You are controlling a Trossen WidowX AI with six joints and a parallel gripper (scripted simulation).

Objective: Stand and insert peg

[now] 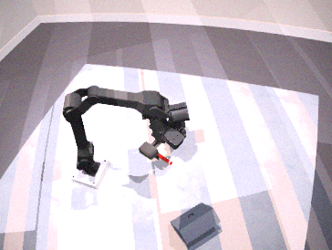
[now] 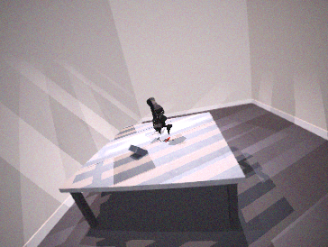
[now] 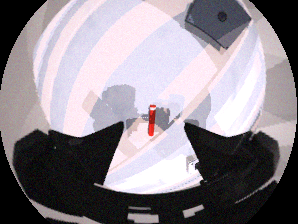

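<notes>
Right now my gripper tip is 7 cm above the red peg and 1 cm past it. From my gripper tip the other things lie so: sloped grey panel: 24 cm to the right, 17 cm ahead, 3 cm below.
</notes>
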